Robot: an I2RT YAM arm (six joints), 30 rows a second.
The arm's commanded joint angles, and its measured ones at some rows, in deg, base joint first. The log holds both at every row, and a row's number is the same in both.
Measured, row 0:
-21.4, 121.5, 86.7, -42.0, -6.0, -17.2
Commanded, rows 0 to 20:
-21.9, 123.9, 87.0, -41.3, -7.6, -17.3
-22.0, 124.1, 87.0, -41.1, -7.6, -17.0
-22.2, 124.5, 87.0, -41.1, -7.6, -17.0
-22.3, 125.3, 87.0, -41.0, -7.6, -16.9
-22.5, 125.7, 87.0, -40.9, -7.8, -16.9
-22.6, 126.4, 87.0, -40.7, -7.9, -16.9
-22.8, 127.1, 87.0, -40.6, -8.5, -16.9
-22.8, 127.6, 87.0, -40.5, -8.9, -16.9
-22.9, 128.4, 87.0, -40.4, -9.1, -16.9
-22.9, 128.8, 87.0, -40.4, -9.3, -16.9
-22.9, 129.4, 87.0, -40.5, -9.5, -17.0
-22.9, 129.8, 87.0, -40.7, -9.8, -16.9
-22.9, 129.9, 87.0, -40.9, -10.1, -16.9
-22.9, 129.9, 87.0, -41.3, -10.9, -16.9
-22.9, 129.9, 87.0, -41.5, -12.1, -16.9
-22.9, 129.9, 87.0, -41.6, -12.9, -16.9
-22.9, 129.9, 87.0, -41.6, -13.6, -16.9
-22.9, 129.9, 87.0, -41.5, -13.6, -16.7
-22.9, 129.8, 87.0, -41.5, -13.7, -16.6
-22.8, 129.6, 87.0, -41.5, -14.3, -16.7
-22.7, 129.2, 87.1, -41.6, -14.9, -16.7
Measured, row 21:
-22.8, 124.8, 88.9, -41.3, -15.5, -16.6
